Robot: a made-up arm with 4 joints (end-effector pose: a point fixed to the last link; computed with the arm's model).
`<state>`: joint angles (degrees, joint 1 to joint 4).
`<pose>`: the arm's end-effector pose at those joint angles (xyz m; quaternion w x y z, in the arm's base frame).
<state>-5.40 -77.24 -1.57 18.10</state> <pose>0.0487 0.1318 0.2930 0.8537 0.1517 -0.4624 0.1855</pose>
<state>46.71 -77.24 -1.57 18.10</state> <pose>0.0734 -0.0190 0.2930 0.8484 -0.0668 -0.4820 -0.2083</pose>
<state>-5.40 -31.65 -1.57 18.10</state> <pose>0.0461 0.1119 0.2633 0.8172 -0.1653 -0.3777 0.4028</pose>
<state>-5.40 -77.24 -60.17 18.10</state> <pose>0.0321 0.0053 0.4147 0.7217 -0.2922 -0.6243 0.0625</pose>
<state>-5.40 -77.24 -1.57 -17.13</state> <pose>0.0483 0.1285 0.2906 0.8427 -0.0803 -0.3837 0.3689</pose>
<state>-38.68 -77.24 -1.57 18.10</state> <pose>-0.0297 0.1931 0.2930 0.7648 0.2778 -0.3996 0.4222</pose>
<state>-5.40 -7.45 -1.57 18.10</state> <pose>0.0467 0.0940 0.2561 0.7447 -0.3262 -0.3076 0.4943</pose>
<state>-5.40 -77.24 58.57 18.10</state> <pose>-0.0709 0.2666 0.2835 0.7620 0.5660 -0.1738 0.2623</pose>
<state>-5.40 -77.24 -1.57 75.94</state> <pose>0.0501 0.1326 0.2993 0.7007 0.4922 -0.4958 -0.1446</pose>
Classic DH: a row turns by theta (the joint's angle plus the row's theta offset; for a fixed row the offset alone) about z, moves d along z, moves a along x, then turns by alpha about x. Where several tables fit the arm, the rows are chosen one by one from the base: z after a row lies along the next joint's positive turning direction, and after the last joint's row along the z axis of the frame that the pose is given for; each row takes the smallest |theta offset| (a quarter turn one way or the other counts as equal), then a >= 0, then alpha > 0; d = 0 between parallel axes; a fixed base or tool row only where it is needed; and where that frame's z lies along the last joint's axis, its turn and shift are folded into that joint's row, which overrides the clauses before.
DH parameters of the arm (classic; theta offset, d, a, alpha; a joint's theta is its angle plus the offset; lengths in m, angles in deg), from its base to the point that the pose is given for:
base (fixed): -18.53 0 -0.0982 180
joint 1: 71.42 -0.3243 -0.0412 -98.68
joint 2: -68.89 0.061 0.0064 120.11
joint 3: 0.3 0.0411 0.0331 64.77
joint 4: 65.75 0.1838 0.0006 -147.05
tool (fixed): -36.11 -0.0123 0 0

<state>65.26 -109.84 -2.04 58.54</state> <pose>0.0459 -0.0763 0.3226 0.3908 0.1956 -0.7095 -0.5528</pose>
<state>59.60 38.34 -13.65 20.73</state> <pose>0.0237 -0.0770 0.2838 0.7156 -0.6215 0.1520 0.2804</pose>
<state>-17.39 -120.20 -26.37 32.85</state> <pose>0.0522 0.0805 0.3161 0.7641 0.3734 -0.5139 -0.1121</pose>
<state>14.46 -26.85 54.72 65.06</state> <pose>-0.0234 0.1520 0.1550 0.9177 0.3351 -0.1709 -0.1283</pose>
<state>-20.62 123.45 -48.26 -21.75</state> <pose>-0.0165 0.1400 0.2077 0.7025 0.6261 -0.0514 -0.3345</pose>
